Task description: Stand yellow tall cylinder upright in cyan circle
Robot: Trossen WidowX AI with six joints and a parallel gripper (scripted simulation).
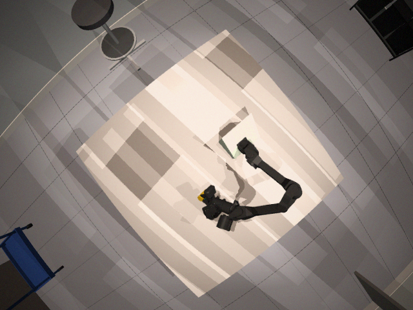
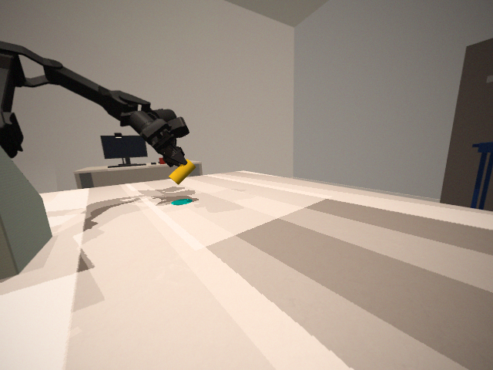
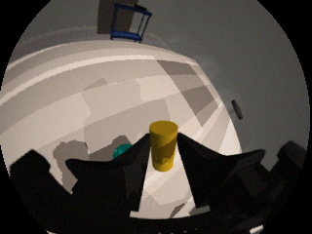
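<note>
Right now the cyan circle is 11 cm below my gripper tip, 4 cm to the left of it and 2 cm behind it. From my gripper tip the other things lie so: yellow tall cylinder: 2 cm behind, 1 cm below.
</note>
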